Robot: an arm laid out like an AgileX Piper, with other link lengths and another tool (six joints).
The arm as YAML. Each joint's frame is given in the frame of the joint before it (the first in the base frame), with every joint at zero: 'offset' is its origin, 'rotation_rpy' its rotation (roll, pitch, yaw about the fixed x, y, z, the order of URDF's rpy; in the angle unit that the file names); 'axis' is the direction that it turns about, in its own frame. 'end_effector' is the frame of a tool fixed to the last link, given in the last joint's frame.
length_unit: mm
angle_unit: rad
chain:
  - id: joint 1
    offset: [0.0, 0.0, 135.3]
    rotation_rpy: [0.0, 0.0, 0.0]
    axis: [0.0, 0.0, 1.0]
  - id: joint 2
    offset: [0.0, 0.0, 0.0]
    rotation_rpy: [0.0, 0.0, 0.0]
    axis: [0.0, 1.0, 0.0]
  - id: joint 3
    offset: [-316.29, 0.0, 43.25]
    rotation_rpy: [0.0, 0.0, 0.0]
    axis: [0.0, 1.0, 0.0]
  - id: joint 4
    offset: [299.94, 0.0, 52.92]
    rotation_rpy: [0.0, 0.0, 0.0]
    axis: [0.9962, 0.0, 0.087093]
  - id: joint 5
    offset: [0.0, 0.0, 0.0]
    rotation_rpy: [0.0, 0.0, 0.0]
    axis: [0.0, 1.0, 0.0]
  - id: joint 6
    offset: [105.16, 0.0, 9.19]
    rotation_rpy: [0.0, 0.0, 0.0]
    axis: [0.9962, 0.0, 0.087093]
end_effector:
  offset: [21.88, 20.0, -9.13]
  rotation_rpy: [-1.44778, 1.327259, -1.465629]
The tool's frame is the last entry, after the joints.
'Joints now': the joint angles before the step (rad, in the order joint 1, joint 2, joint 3, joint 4, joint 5, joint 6). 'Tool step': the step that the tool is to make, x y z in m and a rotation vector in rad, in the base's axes. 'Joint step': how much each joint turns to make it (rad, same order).
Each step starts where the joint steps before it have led.
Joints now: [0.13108 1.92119 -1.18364 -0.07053 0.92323 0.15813]
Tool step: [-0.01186 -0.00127 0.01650 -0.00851 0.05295 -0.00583]
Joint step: [0.00103 -0.03972 0.00072 0.00284 0.09283 0.00001]
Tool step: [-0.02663 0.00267 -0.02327 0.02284 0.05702 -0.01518]
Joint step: [0.00540 -0.00926 0.11110 0.03656 -0.04845 -0.00001]
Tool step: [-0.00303 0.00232 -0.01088 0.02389 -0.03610 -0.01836]
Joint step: [0.00002 -0.00004 0.04323 0.02424 -0.08219 0.00332]
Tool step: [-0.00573 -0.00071 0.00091 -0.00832 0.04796 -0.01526]
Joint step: [-0.00002 0.00004 -0.00002 0.00000 0.04872 0.01506]
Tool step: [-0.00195 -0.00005 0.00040 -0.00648 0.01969 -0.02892]
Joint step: [0.00001 -0.00001 0.00001 0.00018 0.02055 0.02895]
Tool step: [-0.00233 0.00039 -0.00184 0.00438 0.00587 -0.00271]
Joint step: [0.00000 -0.00001 0.00875 0.00671 -0.00353 -0.00193]
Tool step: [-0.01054 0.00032 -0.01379 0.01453 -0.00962 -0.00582]
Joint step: [-0.00001 -0.00037 0.06025 0.01785 -0.07135 -0.00744]
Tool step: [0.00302 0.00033 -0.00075 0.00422 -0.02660 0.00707]
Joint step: [0.00000 0.00002 0.00074 0.00000 -0.02759 -0.00746]
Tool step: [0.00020 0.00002 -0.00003 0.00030 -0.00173 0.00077]
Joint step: [0.00000 -0.00001 0.00000 0.00000 -0.00173 -0.00079]
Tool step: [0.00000 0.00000 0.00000 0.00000 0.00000 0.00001]
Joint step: [0.00000 0.00000 0.00000 0.00000 0.00000 -0.00001]
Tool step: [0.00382 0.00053 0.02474 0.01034 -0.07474 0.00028]
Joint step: [0.00002 -0.06881 -0.00552 -0.00001 -0.00112 -0.00027]
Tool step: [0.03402 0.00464 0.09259 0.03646 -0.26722 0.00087]
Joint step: [-0.00002 -0.14322 -0.15066 -0.00091 0.02419 -0.00003]
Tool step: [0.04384 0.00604 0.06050 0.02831 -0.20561 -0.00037]
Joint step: [0.00001 0.01208 -0.19640 -0.00001 -0.02323 0.00002]
